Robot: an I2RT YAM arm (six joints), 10 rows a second.
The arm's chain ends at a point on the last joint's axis. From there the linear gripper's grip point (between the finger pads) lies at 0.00 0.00 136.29 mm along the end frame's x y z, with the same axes.
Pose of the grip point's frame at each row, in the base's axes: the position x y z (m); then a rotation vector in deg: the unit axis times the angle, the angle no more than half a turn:
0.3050, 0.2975, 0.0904, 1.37, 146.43, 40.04
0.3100, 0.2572, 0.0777, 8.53, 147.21, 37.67
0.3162, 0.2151, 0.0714, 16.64, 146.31, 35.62
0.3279, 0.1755, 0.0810, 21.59, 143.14, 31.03
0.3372, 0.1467, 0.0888, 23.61, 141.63, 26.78
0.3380, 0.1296, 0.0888, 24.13, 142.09, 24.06
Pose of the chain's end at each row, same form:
0.2423, 0.2328, 0.1927, 1.37, 146.43, 40.04
0.2449, 0.1993, 0.1825, 8.53, 147.21, 37.67
0.2468, 0.1641, 0.1770, 16.64, 146.31, 35.62
0.2505, 0.1350, 0.1856, 21.59, 143.14, 31.03
0.2560, 0.1147, 0.1935, 23.61, 141.63, 26.78
0.2573, 0.1022, 0.1952, 24.13, 142.09, 24.06

